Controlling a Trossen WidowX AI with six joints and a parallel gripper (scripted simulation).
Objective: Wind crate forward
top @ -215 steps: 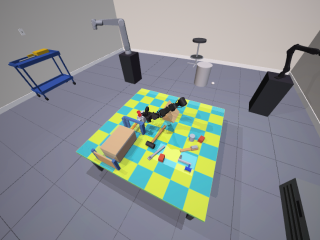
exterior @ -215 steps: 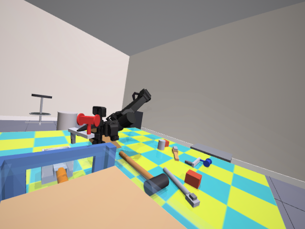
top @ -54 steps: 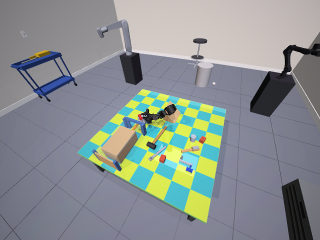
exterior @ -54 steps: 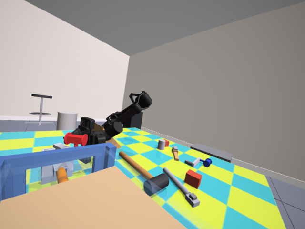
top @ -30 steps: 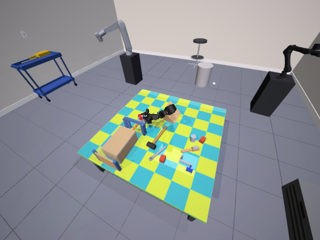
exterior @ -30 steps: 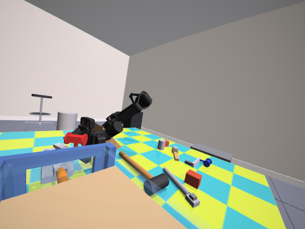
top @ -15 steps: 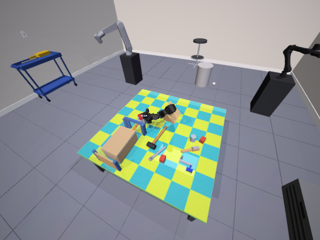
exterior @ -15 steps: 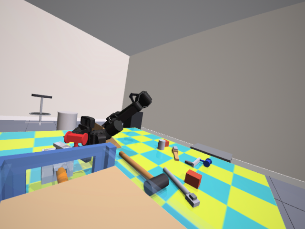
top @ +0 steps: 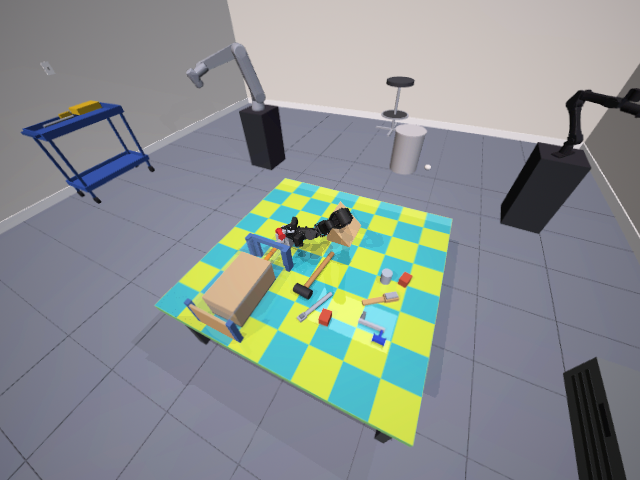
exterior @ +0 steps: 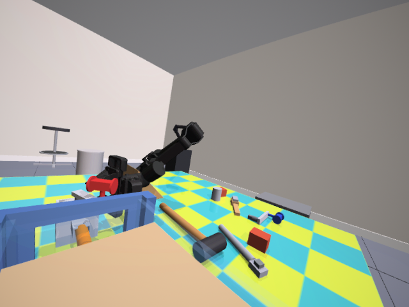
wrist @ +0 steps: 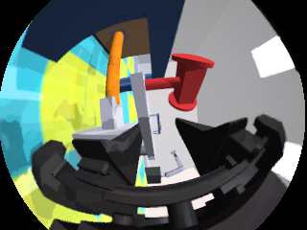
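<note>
The winch handle lies 2 cm to the left of my gripper tip, 1 cm below it and 1 cm ahead of it. Also, from my gripper tip: brush 64 cm to the left, 12 cm below, 8 cm ahead; red grip 4 cm ahead, 3 cm to the left, 2 cm above; grey winch 10 cm below, 6 cm behind, 2 cm to the right.
</note>
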